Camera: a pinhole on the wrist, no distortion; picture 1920 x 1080 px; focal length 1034.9 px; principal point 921.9 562.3 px. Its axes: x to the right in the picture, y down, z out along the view. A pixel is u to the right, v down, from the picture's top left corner.
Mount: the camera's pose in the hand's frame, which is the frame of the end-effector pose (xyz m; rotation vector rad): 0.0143 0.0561 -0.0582 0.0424 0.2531 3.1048
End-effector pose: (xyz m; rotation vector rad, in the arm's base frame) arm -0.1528 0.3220 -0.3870 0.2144 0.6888 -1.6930
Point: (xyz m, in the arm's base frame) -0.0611 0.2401 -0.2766
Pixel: 1066 727
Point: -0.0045 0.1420 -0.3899
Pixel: 455 203
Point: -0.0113 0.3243 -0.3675
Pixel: 1525 91
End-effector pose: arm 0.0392 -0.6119 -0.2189 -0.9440 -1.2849 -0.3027
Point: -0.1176 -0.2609 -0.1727
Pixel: 744 647
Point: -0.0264 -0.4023 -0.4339
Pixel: 1594 292
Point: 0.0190 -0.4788 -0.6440
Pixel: outside the picture
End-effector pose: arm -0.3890 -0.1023 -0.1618 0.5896 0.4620 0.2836
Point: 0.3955 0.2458 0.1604
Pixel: outside the picture
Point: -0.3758 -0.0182 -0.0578
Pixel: 1015 70
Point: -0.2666 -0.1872 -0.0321
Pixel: 877 1003
